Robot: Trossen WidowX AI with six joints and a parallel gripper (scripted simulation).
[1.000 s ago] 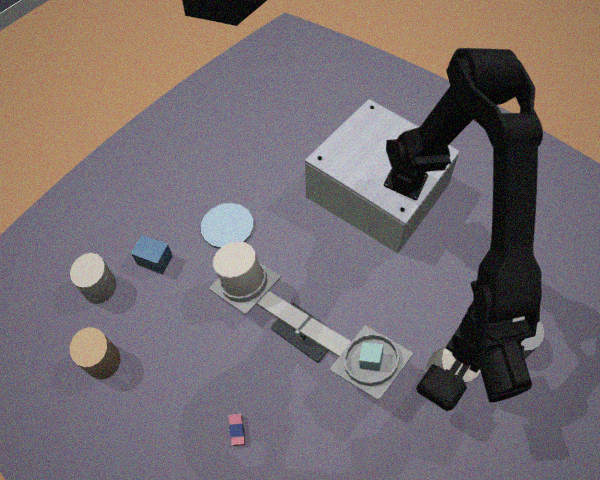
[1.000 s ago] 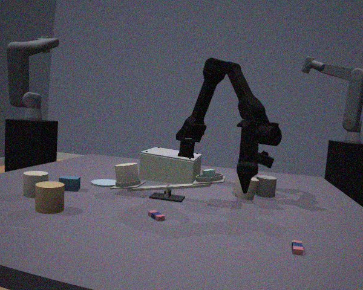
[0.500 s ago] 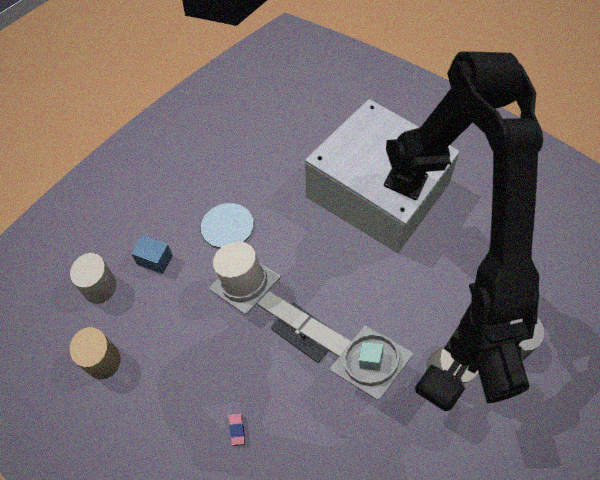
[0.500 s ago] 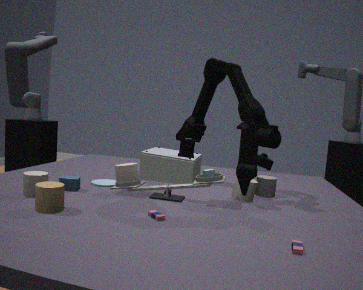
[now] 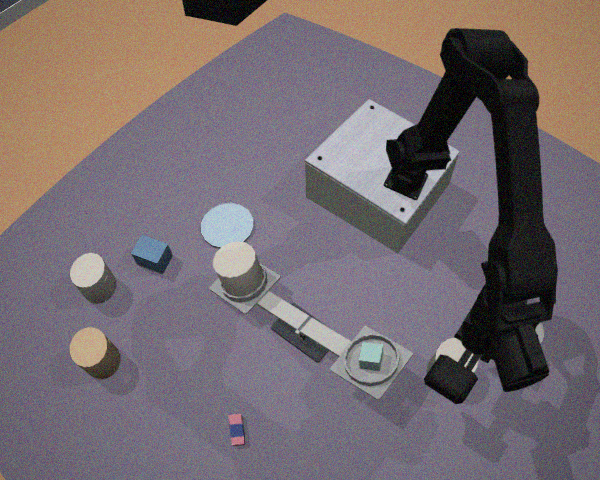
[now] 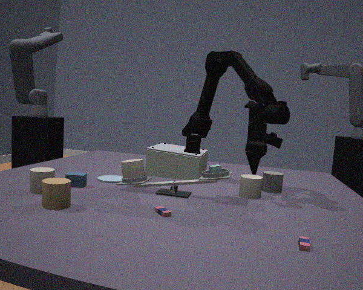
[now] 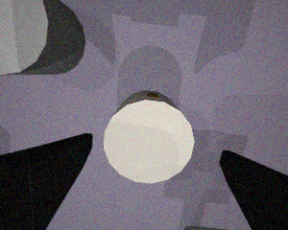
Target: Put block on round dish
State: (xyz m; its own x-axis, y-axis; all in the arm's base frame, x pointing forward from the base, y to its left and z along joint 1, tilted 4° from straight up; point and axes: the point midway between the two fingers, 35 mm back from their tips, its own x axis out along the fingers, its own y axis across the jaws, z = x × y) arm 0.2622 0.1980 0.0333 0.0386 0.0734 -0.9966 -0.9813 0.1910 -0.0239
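Now: the pale-green block 13 cm to the right of my gripper tip, 6 cm ahead of it and 1 cm above it. Round my gripper tip: blue block 56 cm to the right, 6 cm below, 4 cm ahead; pale blue round dish 48 cm to the right, 9 cm behind, 8 cm below; grey cylinder 12 cm behind, 8 cm to the left, 4 cm below.
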